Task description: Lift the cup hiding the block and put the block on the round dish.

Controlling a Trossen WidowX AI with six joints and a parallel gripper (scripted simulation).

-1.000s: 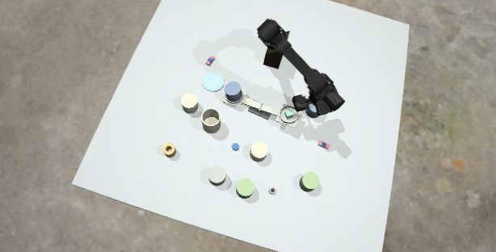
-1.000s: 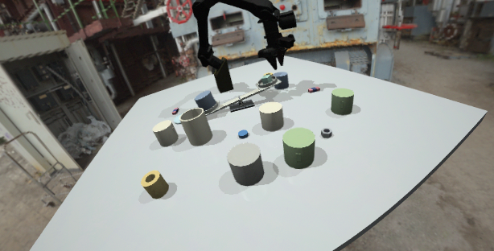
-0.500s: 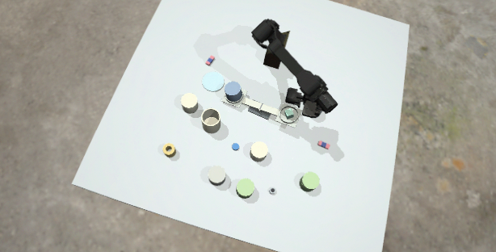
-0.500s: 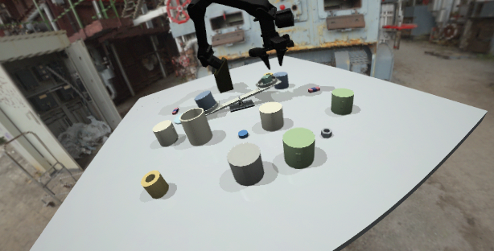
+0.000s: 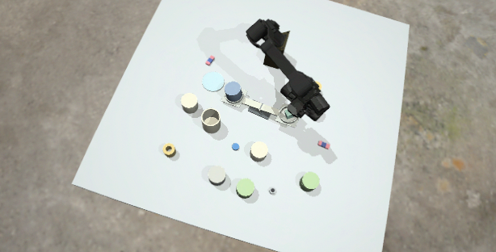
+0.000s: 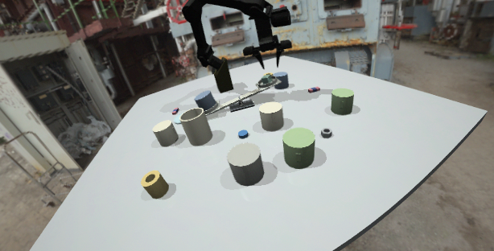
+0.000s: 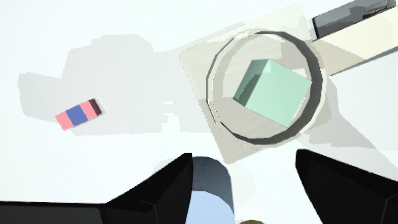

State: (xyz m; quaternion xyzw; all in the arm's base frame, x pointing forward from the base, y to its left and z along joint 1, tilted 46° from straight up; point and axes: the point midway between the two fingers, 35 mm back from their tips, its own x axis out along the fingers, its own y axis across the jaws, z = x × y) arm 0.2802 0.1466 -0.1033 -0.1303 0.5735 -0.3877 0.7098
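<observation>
My gripper tip is now 2 cm short of the mint-green block, 3 cm to the left of it and 4 cm above it. Also, from my gripper tip: small balance (1 cm ahead, 15 cm to the right, 10 cm below); then blue disc (21 cm ahead, 20 cm to the right, 12 cm below); then black ring (33 cm ahead, 1 cm to the left, 12 cm below).
</observation>
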